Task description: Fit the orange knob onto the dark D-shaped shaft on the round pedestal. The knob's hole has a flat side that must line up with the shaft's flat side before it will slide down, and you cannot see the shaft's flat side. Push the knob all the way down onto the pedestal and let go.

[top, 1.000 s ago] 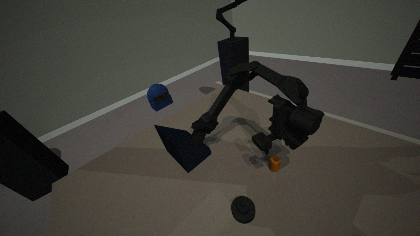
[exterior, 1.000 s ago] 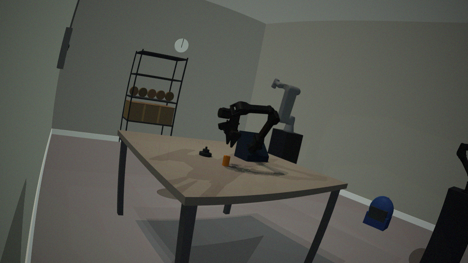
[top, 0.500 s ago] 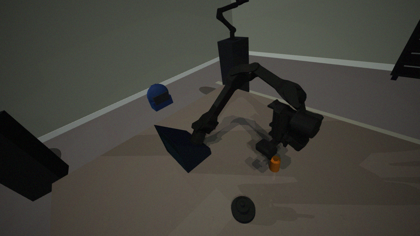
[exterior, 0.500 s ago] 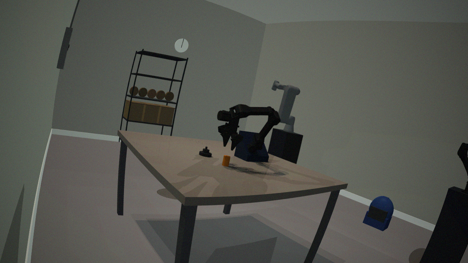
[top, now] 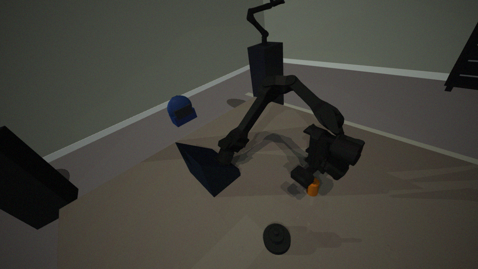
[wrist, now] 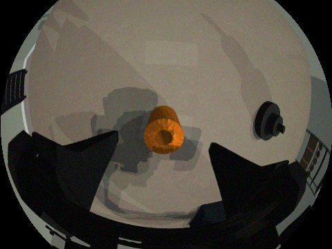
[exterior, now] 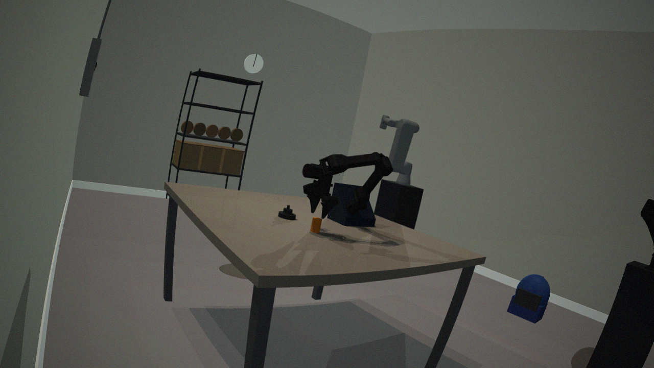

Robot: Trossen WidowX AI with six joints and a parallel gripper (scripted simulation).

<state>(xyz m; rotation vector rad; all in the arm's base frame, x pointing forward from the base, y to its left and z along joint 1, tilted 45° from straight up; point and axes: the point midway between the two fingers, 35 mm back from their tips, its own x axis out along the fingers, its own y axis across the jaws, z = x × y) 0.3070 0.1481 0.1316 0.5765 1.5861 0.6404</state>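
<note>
The orange knob is 4 cm below my gripper tip. The rest, counted from my gripper tip: round dark pedestal 3 cm ahead, 22 cm to the right, 4 cm below.
</note>
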